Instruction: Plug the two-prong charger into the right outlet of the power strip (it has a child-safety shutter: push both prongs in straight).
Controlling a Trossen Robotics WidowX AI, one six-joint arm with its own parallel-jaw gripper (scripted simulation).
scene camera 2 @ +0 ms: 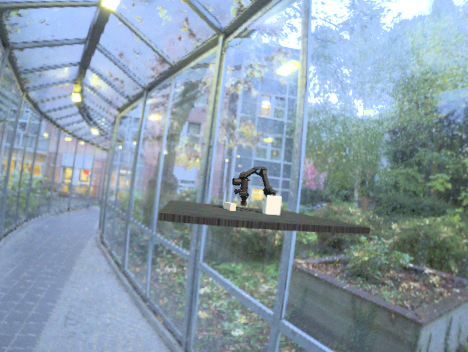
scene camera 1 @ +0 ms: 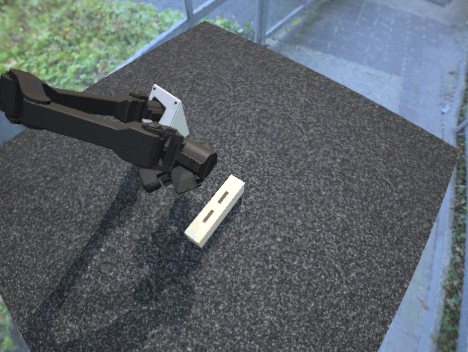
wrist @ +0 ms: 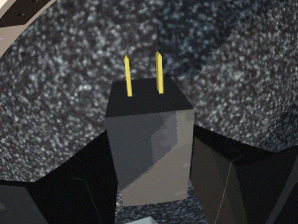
Note:
My gripper (wrist: 146, 132) holds a two-prong charger (wrist: 149, 122).

